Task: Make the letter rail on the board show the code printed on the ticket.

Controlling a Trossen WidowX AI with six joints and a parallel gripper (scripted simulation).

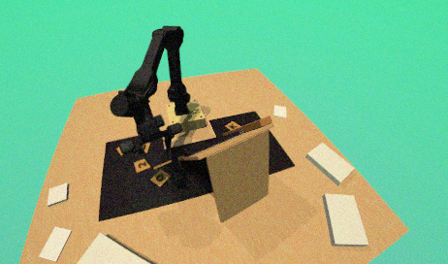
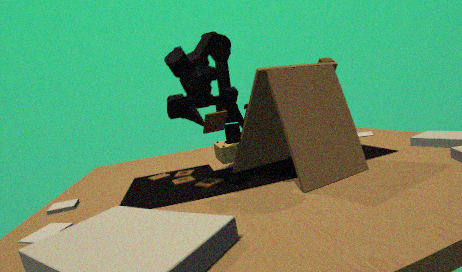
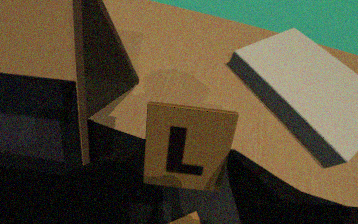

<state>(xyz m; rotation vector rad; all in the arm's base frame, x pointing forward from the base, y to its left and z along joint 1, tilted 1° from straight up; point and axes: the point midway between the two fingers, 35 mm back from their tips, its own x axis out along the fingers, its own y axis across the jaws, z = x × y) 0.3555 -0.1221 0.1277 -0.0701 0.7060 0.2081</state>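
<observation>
Now: the white ticket 9 cm behind my gripper tip, 14 cm to the left of it and 7 cm below it. From my gripper tip the other things lie so: black mat: 18 cm behind, 12 cm to the left, 16 cm below.
</observation>
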